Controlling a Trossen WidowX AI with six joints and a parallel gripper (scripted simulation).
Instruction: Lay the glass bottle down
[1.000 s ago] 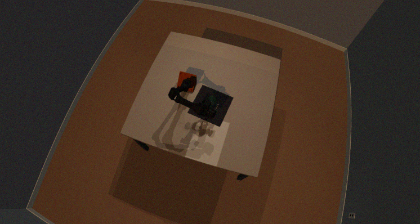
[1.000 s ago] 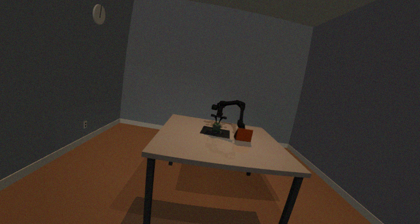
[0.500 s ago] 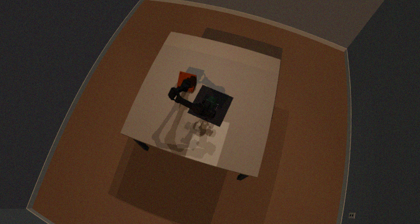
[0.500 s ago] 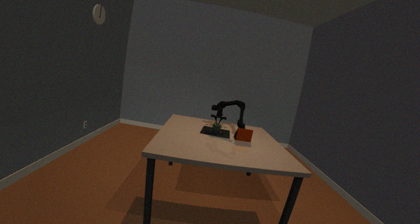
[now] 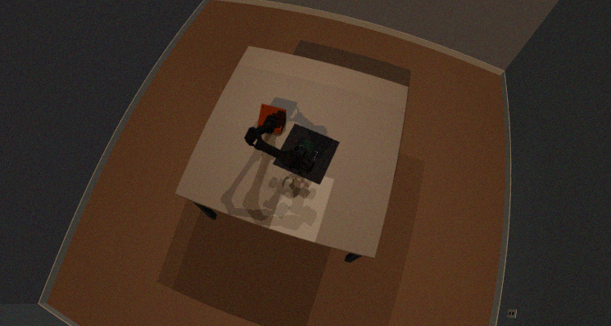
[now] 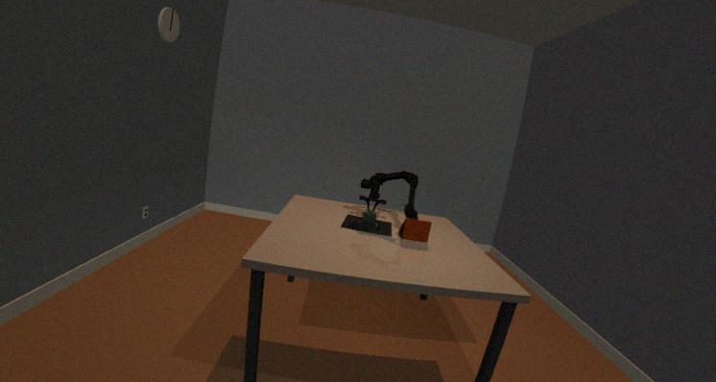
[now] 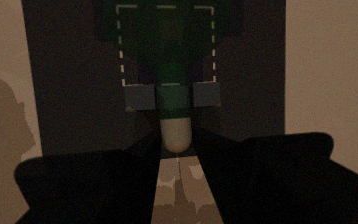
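Now: the green glass bottle 5 cm to the left of my gripper tip. From my gripper tip the other things lie so: dark mat: 11 cm to the left, 6 cm below.
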